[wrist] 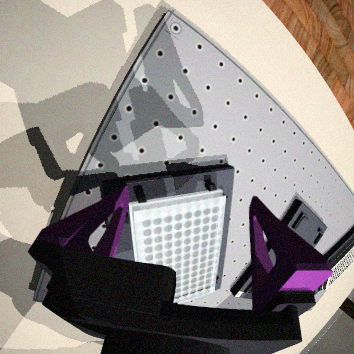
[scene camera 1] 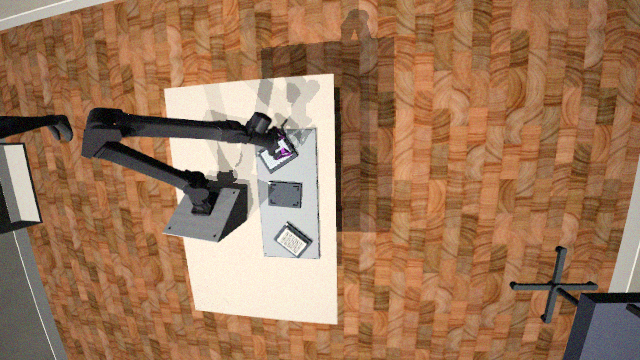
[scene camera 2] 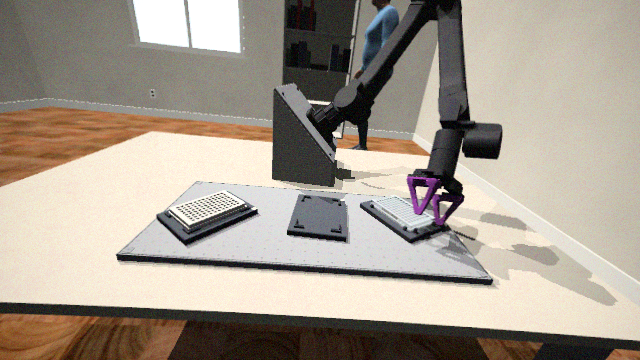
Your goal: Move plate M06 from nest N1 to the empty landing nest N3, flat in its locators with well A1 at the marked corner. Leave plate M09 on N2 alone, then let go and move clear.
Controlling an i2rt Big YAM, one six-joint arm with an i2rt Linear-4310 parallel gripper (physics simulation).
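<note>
A pale, translucent well plate point(scene camera 1: 271, 160) point(scene camera 2: 400, 212) point(wrist: 180, 240) lies in a dark nest point(scene camera 2: 368, 206) point(wrist: 225, 182) at the right in scene camera 2. My gripper point(scene camera 1: 283, 145) point(scene camera 2: 429, 218) point(wrist: 188, 196) is open and empty, low at this plate, with one purple finger on each side in the wrist view; the gripper body hides part of the plate there. The empty nest point(scene camera 1: 285, 194) point(scene camera 2: 320, 216) with corner locators is in the middle. A cream well plate point(scene camera 1: 293, 240) point(scene camera 2: 207, 209) sits in the third nest point(scene camera 2: 187, 237) at the left. Labels and the A1 mark are unreadable.
All three nests stand on a grey perforated board point(scene camera 1: 307, 170) point(scene camera 2: 275, 250) point(wrist: 200, 75) on the cream table point(scene camera 1: 265, 290) point(scene camera 2: 90, 280). The arm's wedge-shaped base point(scene camera 1: 200, 225) point(scene camera 2: 300, 150) stands behind the board. A person point(scene camera 2: 381, 37) stands in the background.
</note>
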